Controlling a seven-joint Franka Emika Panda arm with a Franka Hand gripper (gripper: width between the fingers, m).
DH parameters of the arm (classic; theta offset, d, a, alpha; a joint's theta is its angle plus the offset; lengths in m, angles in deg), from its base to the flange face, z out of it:
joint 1: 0 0.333 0 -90
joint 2: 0 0 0 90
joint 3: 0 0.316 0.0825 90
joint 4: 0 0 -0.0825 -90
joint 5: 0 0.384 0 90
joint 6: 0 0 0.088 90
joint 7: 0 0.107 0 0
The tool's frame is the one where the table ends.
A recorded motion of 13 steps. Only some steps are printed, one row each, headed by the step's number.
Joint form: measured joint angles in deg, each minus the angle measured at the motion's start. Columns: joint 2, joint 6, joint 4, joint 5, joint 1, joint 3, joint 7.
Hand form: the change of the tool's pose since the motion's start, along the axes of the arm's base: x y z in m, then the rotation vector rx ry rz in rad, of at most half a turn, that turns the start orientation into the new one. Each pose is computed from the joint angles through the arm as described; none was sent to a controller.
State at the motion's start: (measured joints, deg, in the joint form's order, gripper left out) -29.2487 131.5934 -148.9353 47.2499 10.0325 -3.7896 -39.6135
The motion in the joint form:
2: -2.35 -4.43 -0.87 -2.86 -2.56 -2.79 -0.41
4: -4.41 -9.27 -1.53 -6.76 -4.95 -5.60 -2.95
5: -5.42 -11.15 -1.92 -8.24 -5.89 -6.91 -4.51
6: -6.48 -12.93 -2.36 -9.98 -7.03 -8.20 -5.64
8: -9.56 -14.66 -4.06 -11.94 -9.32 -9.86 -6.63
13: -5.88 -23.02 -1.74 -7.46 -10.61 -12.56 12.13
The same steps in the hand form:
2: -0.0099 -0.0313 0.0026 0.0073 0.0231 -0.0055
4: -0.0224 -0.0601 0.0031 -0.0061 0.0310 0.0324
5: -0.0289 -0.0722 0.0032 -0.0095 0.0275 0.0512
6: -0.0362 -0.0855 0.0029 -0.0152 0.0280 0.0621
8: -0.0532 -0.1058 0.0041 -0.0154 0.0167 0.0501
13: -0.0516 -0.1165 -0.0044 0.1990 0.3369 -0.1886

